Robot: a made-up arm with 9 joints.
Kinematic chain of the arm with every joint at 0, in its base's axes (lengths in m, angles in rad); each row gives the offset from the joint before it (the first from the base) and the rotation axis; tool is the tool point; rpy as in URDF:
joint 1: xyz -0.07 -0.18 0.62 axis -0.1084 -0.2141 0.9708
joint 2: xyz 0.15 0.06 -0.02 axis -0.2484 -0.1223 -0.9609
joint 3: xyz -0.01 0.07 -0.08 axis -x
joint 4: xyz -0.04 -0.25 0 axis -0.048 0.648 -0.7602
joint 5: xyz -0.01 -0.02 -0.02 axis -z
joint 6: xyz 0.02 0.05 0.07 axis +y
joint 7: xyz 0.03 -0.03 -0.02 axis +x
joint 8: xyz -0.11 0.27 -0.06 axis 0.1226 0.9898 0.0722
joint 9: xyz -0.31 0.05 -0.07 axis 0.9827 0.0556 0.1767
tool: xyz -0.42 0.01 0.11 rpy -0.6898 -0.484 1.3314
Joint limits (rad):
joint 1: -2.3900..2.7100
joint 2: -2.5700..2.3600
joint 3: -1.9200..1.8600
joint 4: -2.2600..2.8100
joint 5: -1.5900..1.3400
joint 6: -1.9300..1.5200
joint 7: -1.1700..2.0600
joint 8: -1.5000..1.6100
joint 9: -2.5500..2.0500
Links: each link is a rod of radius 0.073 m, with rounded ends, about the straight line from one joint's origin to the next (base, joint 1, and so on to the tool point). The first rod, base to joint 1, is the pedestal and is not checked.
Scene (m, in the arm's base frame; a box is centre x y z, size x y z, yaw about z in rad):
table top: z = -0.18
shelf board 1: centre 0.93 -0.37 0 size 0.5 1.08 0.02 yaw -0.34
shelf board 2: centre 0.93 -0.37 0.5 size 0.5 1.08 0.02 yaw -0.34
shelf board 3: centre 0.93 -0.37 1 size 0.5 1.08 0.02 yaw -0.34
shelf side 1: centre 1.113 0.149 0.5 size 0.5 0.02 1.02 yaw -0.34
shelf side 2: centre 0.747 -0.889 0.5 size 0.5 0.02 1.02 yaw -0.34
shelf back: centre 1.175 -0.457 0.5 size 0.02 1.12 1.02 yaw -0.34
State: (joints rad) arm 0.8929 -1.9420 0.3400 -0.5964 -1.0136 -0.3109 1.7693 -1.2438 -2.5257
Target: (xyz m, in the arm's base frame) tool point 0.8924 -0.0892 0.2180
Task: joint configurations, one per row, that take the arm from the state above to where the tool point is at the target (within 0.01 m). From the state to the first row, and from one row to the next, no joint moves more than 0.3 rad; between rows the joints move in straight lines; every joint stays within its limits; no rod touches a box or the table.
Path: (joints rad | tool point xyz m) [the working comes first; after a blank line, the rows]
Joints at the target: 0.8637 -2.0401 0.1998 -0.8044 -1.0016 -0.3486 1.4115 -1.2055 -2.5500
Straight joint move there: touches shelf board 2.

1: 1.1632 -2.0329 0.3567 -0.5183 -0.8796 -0.2728 1.6348 -1.3078 -2.5318 | 0.8427 -0.0651 0.7183
2: 1.4335 -2.1238 0.3734 -0.4401 -0.7456 -0.2347 1.5004 -1.3719 -2.5378 | 0.7405 -0.0172 0.7265
3: 1.7039 -2.2146 0.3900 -0.3620 -0.6116 -0.1966 1.3659 -1.4360 -2.5439 | 0.6395 -0.0010 0.7240
4: 1.9742 -2.3055 0.4067 -0.2839 -0.4776 -0.1585 1.2314 -1.5000 -2.5500 | 0.5521 -0.0113 0.7063
5: 1.8450 -2.3089 0.5461 -0.4703 -0.5423 -0.2072 1.0560 -1.5000 -2.5500 | 0.5899 0.0153 0.4462
6: 1.7159 -2.3122 0.6855 -0.6566 -0.6070 -0.2559 0.8806 -1.5000 -2.5500 | 0.5358 0.0369 0.2180
7: 1.4318 -2.2215 0.5236 -0.7059 -0.7385 -0.2868 1.0576 -1.4018 -2.5500 | 0.6755 0.0352 0.2633
8: 1.1478 -2.1308 0.3617 -0.7552 -0.8701 -0.3177 1.2345 -1.3037 -2.5500 | 0.7989 -0.0103 0.2678
9: 0.8637 -2.0401 0.1998 -0.8044 -1.0016 -0.3486 1.4115 -1.2055 -2.5500 | 0.8924 -0.0891 0.2180

